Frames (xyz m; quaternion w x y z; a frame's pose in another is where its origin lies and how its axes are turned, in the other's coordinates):
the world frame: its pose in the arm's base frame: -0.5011 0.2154 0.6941 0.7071 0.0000 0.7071 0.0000
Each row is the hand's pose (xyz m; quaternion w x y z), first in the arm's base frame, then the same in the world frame.
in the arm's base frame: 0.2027 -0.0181 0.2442 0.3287 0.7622 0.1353 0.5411
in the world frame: 0.4499 -0.2335 0.7038 0.3281 0.1563 -0.1367 0.9215
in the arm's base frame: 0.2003 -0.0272 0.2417 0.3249 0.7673 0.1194 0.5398
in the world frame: 0.4524 -0.2426 0.7014 0.3142 0.1609 -0.1453 0.9243
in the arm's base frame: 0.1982 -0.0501 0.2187 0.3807 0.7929 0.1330 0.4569
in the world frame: 0.4754 -0.2655 0.6993 0.3632 0.2376 -0.1751 0.8837
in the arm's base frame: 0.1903 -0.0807 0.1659 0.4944 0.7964 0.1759 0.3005
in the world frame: 0.5282 -0.2961 0.6914 0.4740 0.3507 -0.2252 0.7757
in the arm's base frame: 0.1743 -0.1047 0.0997 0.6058 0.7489 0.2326 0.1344
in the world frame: 0.5944 -0.3201 0.6754 0.5928 0.4345 -0.2639 0.6246
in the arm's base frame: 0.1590 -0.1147 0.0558 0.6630 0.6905 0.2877 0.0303
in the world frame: 0.6383 -0.3301 0.6601 0.6722 0.4668 -0.2654 0.5097
